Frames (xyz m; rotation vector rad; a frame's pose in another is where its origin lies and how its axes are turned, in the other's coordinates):
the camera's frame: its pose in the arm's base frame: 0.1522 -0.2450 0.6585 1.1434 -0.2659 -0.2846
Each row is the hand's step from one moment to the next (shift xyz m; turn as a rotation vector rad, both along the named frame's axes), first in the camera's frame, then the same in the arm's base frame.
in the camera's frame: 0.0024 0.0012 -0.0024 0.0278 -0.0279 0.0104
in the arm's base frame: 0.0032 0.0017 0.0003 0.0199 -0.0295 -0.0198
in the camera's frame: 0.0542 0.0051 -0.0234 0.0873 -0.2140 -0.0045
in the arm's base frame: 0.0592 0.0027 -0.0011 0.0646 -0.1098 -0.1929
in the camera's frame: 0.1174 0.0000 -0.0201 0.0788 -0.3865 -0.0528
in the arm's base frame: 0.1166 -0.0245 -0.0006 0.0588 -0.1323 -0.3707
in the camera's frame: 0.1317 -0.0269 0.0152 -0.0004 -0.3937 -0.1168
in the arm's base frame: 0.1152 -0.0700 -0.0106 0.0067 -0.0525 -0.4072
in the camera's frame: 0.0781 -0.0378 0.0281 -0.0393 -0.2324 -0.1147
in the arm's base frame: 0.0598 -0.0662 -0.0189 -0.0165 0.0218 -0.2607
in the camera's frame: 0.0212 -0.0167 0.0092 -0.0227 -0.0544 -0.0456
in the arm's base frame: 0.0151 -0.0218 -0.0104 -0.0099 0.0259 -0.0692
